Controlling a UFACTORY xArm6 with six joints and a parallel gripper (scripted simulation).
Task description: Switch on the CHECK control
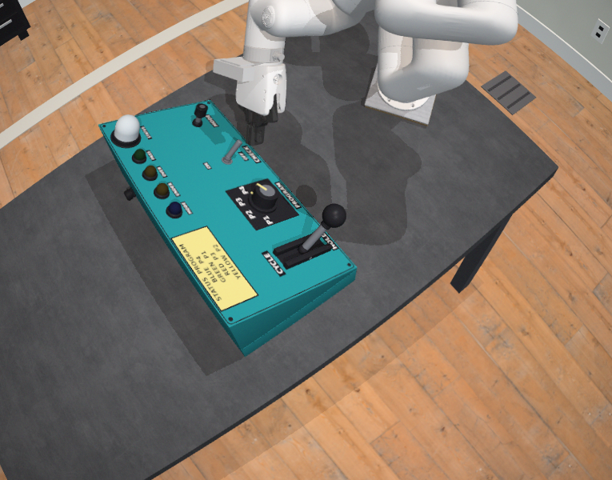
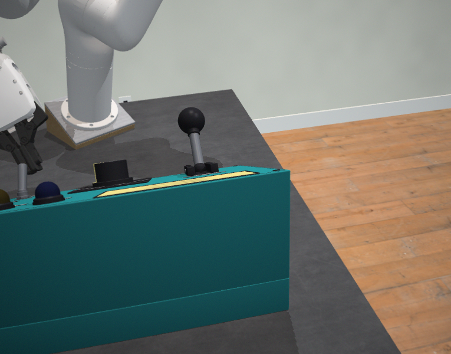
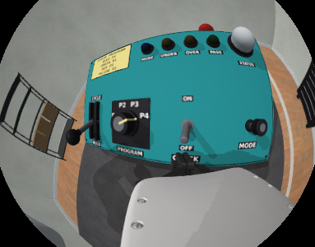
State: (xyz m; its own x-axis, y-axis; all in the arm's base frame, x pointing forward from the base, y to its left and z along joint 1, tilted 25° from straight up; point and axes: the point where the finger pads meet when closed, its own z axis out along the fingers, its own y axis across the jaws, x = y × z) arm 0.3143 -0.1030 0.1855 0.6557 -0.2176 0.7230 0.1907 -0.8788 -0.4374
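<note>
Right now the check toggle is 60 mm ahead of my hand and 10 mm below it. The rest, counted from my hand: teal console: 100 mm ahead, 50 mm to the left, 30 mm below; then mode knob: 120 mm to the right, 50 mm ahead; then program dial: 110 mm to the left, 70 mm ahead.
</note>
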